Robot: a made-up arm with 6 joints.
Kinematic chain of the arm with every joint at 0, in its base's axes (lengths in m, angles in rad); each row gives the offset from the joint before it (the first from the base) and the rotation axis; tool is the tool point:
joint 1: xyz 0 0 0.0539 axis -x
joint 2: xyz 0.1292 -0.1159 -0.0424 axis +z
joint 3: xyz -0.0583 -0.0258 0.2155 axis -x
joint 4: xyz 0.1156 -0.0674 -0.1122 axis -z
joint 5: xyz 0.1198 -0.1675 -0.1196 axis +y
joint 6: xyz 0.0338 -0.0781 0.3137 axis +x
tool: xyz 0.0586 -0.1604 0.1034
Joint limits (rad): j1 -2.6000..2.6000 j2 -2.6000..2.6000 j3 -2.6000..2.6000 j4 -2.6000..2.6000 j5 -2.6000..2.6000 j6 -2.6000..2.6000
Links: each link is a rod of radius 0.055 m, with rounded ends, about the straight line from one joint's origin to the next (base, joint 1, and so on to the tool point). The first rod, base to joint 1, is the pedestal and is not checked.
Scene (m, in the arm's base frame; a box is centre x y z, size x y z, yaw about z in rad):
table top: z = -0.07
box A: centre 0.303 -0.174 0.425 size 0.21 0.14 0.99 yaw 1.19
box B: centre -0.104 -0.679 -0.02 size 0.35 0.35 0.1 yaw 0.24
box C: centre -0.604 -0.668 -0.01 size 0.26 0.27 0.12 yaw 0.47
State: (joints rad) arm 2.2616 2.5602 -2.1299 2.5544 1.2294 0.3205
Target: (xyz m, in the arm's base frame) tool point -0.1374 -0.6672 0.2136
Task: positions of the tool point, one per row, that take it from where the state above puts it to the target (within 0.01 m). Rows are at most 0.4 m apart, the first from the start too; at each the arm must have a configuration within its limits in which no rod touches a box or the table.
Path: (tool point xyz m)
1: 0.4005 0.4825 0.6086
2: 0.1723 0.2899 0.8103
3: -0.0926 0.0734 0.8537
4: -0.1375 -0.2724 0.7619
5: -0.1530 -0.5368 0.5300
6: -0.1374 -0.6672 0.2136

